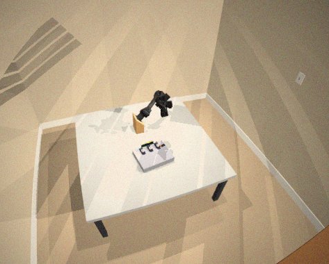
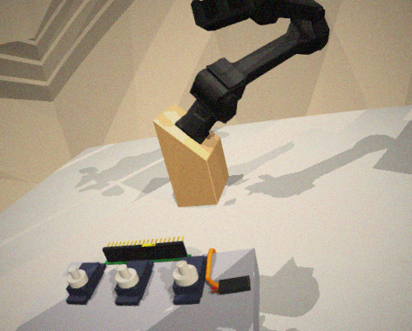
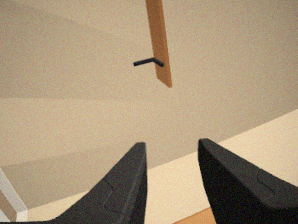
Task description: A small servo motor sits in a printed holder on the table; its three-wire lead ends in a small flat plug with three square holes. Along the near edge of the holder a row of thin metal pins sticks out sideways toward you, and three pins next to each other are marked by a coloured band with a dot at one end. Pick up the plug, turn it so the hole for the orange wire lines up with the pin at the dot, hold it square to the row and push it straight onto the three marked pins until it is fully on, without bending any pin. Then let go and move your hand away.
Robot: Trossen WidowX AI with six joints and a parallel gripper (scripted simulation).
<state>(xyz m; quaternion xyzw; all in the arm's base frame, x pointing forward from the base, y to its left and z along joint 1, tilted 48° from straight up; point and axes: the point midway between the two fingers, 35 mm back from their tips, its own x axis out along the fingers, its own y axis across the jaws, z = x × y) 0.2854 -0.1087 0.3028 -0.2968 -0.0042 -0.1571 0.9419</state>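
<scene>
The yellow band is 36 cm below my gripper tip, 14 cm to the right of it and 2 cm behind it. From my gripper tip the other things lie so: grey printed holder (41 cm below, 14 cm ahead, 13 cm to the right); then black header (37 cm below, 15 cm to the right, 2 cm behind).
</scene>
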